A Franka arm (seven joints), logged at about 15 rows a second.
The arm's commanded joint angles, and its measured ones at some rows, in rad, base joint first. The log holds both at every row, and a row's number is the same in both.
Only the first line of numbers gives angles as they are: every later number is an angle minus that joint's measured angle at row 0.
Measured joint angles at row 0:
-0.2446 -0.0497 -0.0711 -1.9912 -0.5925 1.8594 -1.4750
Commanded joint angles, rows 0 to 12:
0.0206 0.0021 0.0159 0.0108 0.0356 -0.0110 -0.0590
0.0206 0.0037 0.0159 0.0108 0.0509 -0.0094 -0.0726
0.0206 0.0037 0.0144 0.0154 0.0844 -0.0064 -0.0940
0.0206 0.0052 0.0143 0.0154 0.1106 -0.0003 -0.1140
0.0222 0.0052 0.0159 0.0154 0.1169 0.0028 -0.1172
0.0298 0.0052 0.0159 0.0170 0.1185 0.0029 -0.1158
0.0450 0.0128 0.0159 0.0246 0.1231 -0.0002 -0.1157
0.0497 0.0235 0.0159 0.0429 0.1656 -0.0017 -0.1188
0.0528 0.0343 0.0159 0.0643 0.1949 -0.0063 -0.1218
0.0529 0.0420 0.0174 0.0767 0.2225 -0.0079 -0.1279
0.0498 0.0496 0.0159 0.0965 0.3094 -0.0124 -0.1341
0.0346 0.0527 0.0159 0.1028 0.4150 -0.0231 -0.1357
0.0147 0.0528 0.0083 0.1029 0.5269 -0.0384 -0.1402
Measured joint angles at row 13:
0.0490 0.0339 0.0148 0.0644 0.3724 -0.0035 -0.1063
